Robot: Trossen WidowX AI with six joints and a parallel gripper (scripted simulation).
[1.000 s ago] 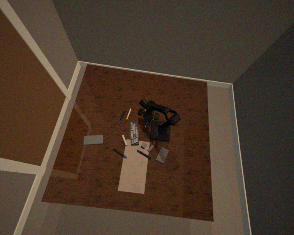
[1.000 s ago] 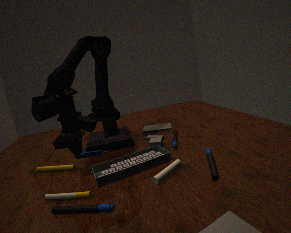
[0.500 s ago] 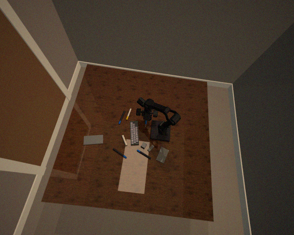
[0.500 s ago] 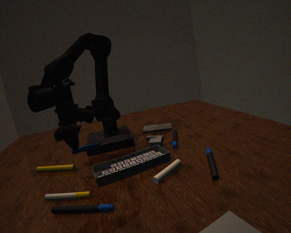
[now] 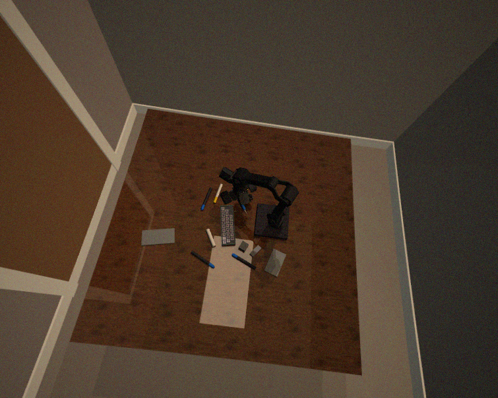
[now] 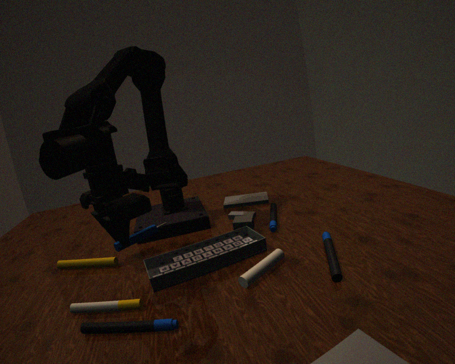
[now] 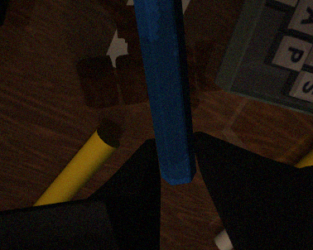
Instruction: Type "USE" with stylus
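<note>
My gripper tip is 30 mm past the blue stylus and 50 mm to the right of it. From my gripper tip the other things lie so: thin grey tip: 40 mm behind, 80 mm to the left; then white-and-yellow marker: 110 mm ahead, 30 mm to the right, 50 mm below; then yellow marker: 60 mm behind, 100 mm to the right, 40 mm below.
</note>
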